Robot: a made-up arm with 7 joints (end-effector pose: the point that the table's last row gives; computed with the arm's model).
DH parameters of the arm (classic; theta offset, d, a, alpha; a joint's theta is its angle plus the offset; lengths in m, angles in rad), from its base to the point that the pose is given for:
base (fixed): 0 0 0 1.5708
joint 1: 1.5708 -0.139 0 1.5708
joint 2: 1.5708 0 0 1.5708
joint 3: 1.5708 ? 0 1.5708
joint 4: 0 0 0 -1.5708
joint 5: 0 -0.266 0 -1.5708
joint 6: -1.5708 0 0 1.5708
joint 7: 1.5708 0 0 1.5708
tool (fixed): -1.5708 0 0 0
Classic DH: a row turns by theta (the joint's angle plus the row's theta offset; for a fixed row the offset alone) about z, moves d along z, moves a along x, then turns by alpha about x.
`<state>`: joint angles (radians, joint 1 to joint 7).
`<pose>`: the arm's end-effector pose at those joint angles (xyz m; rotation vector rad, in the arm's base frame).
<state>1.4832 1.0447 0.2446 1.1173 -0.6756 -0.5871 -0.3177</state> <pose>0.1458 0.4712 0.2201 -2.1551 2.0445 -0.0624</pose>
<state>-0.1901 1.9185 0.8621 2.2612 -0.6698 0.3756 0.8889</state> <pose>0.1629 0.1467 0.1401 2.0806 -0.6493 -1.6858</pose>
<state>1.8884 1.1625 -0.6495 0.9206 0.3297 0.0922 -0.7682</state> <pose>0.2080 0.4507 0.2459 1.5677 -2.1177 1.0943</pose>
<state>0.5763 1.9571 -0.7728 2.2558 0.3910 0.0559 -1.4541</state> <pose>0.1828 0.2541 -0.0106 1.5587 -2.1890 -0.3393</pose>
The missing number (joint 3, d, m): -0.234
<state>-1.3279 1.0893 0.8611 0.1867 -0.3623 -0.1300 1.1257</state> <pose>-0.1827 0.5954 -0.0784 0.0635 0.7622 -0.0917</pose>
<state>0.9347 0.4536 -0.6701 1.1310 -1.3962 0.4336 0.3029</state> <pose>0.4158 0.1568 -0.0726 1.7383 -0.8503 -1.3006</pose>
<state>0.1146 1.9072 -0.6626 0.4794 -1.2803 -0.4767 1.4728</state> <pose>0.0865 0.6076 0.0944 0.0029 1.9078 -0.5997</pose>
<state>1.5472 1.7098 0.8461 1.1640 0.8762 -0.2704 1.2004</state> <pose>-0.2243 0.4496 0.1673 -1.4581 2.2600 0.7159</pose>
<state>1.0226 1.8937 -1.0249 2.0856 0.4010 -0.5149 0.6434</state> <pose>0.1949 0.2995 0.0218 0.2289 -1.2048 -1.9625</pose>
